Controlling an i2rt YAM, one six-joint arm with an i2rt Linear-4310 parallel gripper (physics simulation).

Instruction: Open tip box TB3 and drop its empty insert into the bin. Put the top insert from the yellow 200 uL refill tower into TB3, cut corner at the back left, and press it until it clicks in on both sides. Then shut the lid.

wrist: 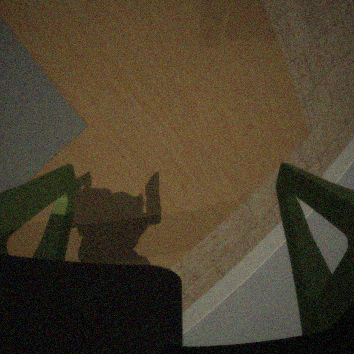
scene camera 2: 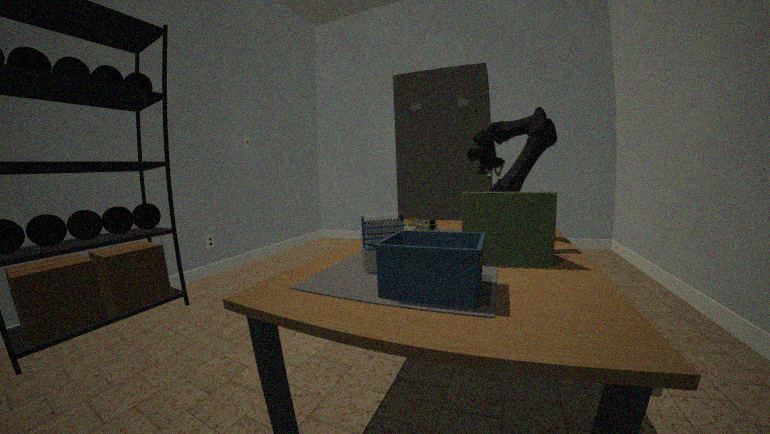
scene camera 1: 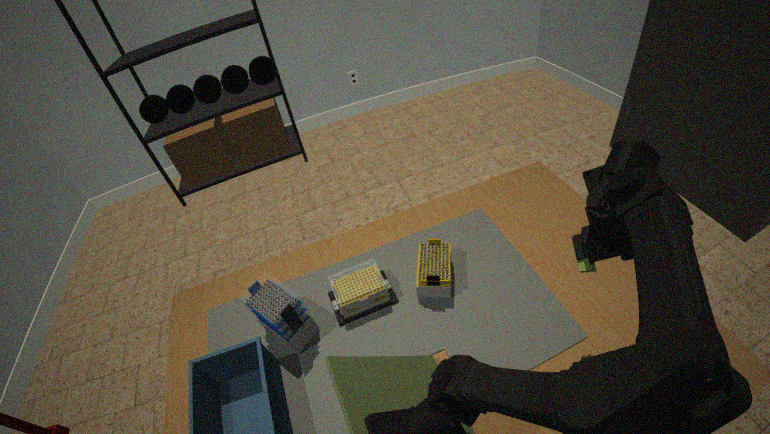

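Note:
The tip box taken as TB3 (scene camera 1: 358,286) stands between the two towers in scene view 1; its label is unreadable. It has a dark base, dark side latches and a yellow grid under a clear lid that looks shut. The yellow refill tower (scene camera 1: 434,262) stands to its right on a grey base, with a yellow-edged insert on top. The blue bin (scene camera 1: 248,415) (scene camera 2: 428,274) stands at the lower left in scene view 1. My gripper (scene camera 1: 585,264) (scene camera 2: 493,174) (wrist: 176,174) is open and empty, high over the table's right part, well away from box and tower.
A blue tower (scene camera 1: 277,308) (scene camera 2: 382,231) stands between box and bin. A green block (scene camera 1: 382,382) (scene camera 2: 509,229) rises beside the bin, near the arm. A grey mat (scene camera 1: 501,301) (scene camera 2: 334,288) (wrist: 30,100) lies on the wooden table (scene camera 1: 517,188) (scene camera 2: 566,323) (wrist: 175,75). A dark cabinet (scene camera 1: 695,107) (scene camera 2: 442,140) stands behind.

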